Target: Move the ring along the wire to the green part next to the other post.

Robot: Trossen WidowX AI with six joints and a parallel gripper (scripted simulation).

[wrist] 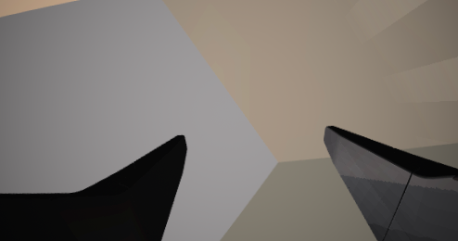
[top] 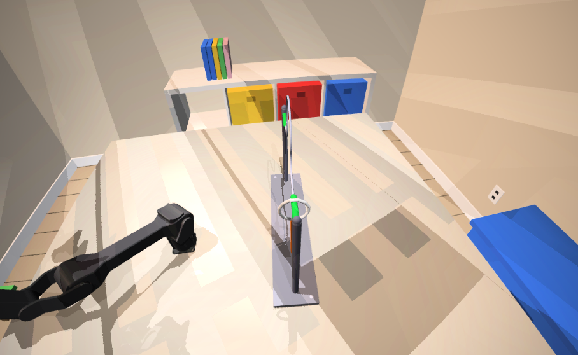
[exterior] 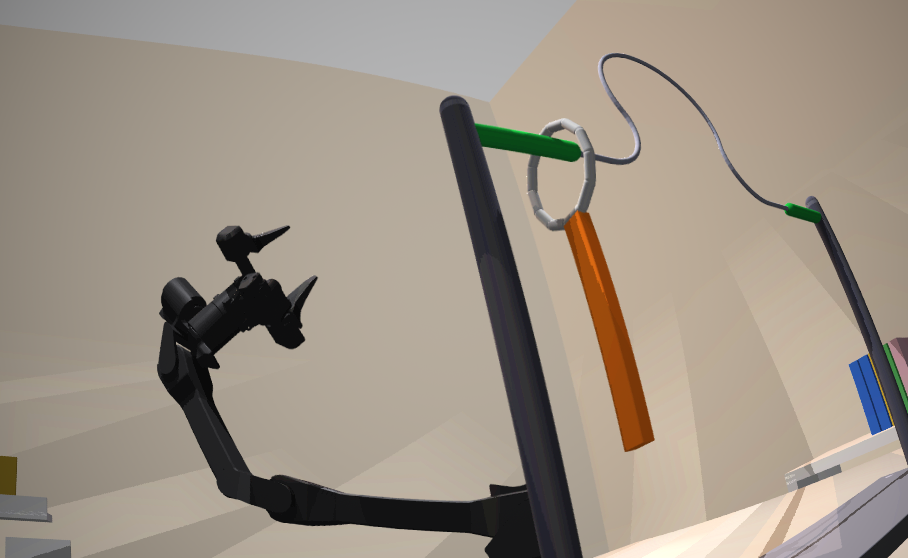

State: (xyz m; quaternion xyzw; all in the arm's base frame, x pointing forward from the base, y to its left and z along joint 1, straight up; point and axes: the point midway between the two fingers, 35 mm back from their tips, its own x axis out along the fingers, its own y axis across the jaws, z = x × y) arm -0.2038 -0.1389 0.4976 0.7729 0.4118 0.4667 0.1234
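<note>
Right now the ring with orange handle is 50 cm ahead of my gripper tip, 3 cm to the right of it and 31 cm below it.
</note>
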